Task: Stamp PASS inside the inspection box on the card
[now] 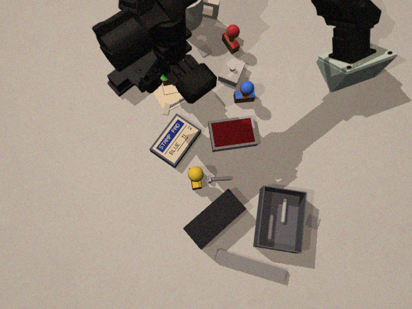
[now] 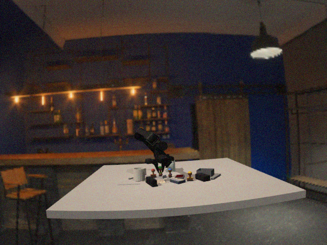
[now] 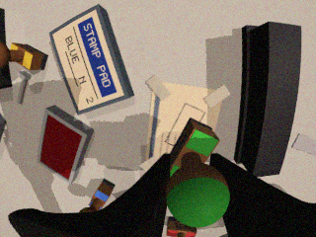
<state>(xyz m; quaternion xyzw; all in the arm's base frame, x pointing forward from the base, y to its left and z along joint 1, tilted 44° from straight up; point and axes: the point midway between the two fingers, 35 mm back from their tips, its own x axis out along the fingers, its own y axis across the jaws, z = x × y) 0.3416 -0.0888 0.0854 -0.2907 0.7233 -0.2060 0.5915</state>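
The cream card lies 10 mm behind my gripper tip and 70 mm below it. Round my gripper tip: green-knobbed stamp right at my gripper tip; then blue stamp pad tin 50 mm ahead, 100 mm to the left, 50 mm below; then long black block 40 mm ahead, 70 mm to the right, 50 mm below.
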